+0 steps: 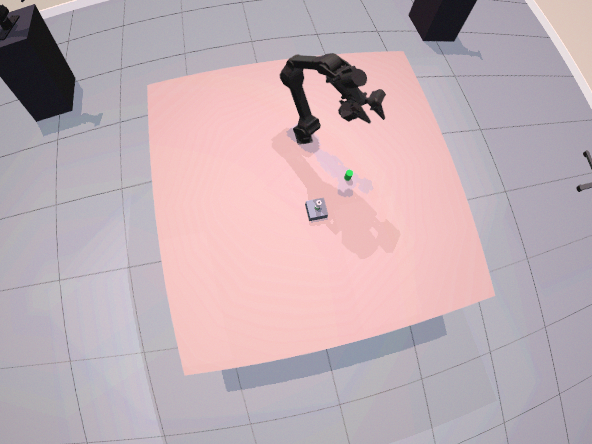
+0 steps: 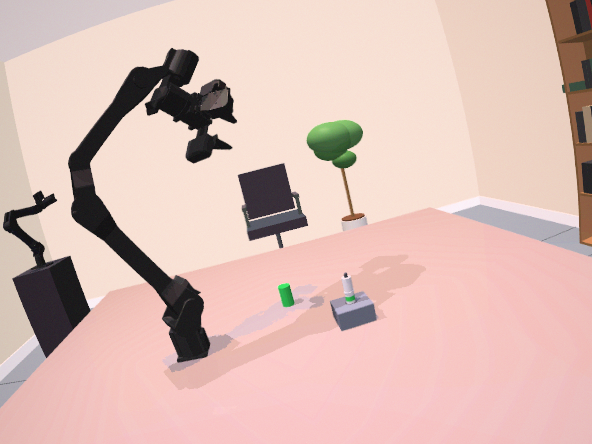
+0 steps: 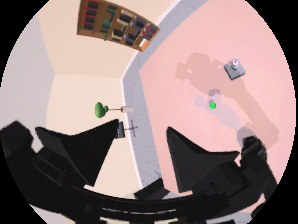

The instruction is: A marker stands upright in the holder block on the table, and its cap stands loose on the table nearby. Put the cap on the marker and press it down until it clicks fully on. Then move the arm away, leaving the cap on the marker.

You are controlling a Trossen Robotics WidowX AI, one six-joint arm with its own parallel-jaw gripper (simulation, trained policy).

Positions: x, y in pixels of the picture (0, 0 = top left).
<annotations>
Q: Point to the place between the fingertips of the gripper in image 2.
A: At 233, 135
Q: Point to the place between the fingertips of the gripper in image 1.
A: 377, 120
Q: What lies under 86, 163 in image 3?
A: The gripper.
</annotations>
